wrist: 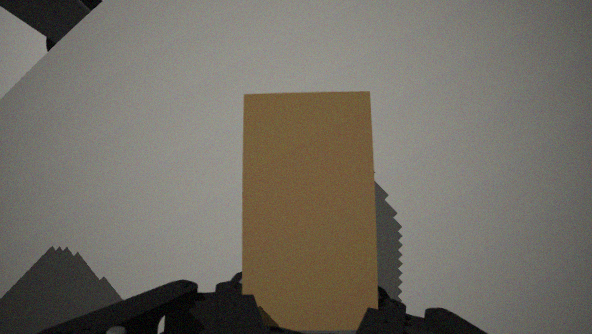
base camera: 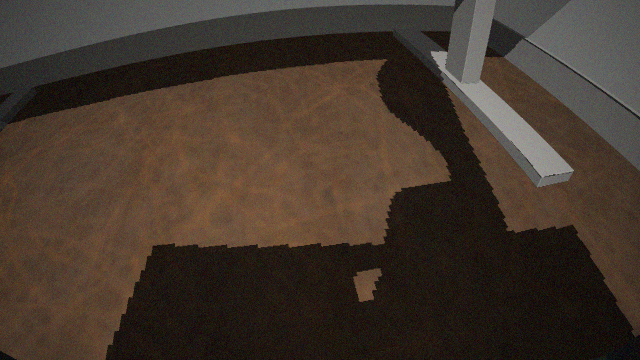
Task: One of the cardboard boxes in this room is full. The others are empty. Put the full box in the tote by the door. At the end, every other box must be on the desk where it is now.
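Frame: origin at the arm's base, x ahead, y left, z up, level; centimetres.
Seen in the pictures: gripper, fingertip midpoint: [wrist: 308, 287].
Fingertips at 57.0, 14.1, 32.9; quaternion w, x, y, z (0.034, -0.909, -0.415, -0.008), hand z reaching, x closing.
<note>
Pixels of each thing's top centre, then the offset from my fingertips to it, as dx, dy, dz. "pt": a spot on its surface instead. Level surfaces: height alone.
- cardboard box, middle of its top: [wrist: 310, 207] -3.7, +2.6, +5.6
- light grey desk top, its level: dz -0.5
- white desk leg, surface spot: [base camera: 470, 45] pt +18.7, -46.9, -60.8
- brown floor, its level: dz -72.5
A cardboard box [wrist: 309, 190] shows in the middle of the wrist view as a plain tan rectangle, with the light grey desk top [wrist: 475, 150] behind it. My gripper [wrist: 308, 287] is shut on this box, with dark fingers against its left and right sides at the bottom of the view. Its contents are hidden, and I cannot tell whether it touches the desk. In the base camera view, a white desk leg [base camera: 470, 45] stands on a long foot at the upper right. The tote, the door and the other boxes do not show.
The desk's edge runs diagonally across the upper left of the wrist view, with a dark robot part beyond it. In the base camera view, a brown floor [base camera: 250, 165] carries large dark shadows. Grey walls stand at the back and right.
</note>
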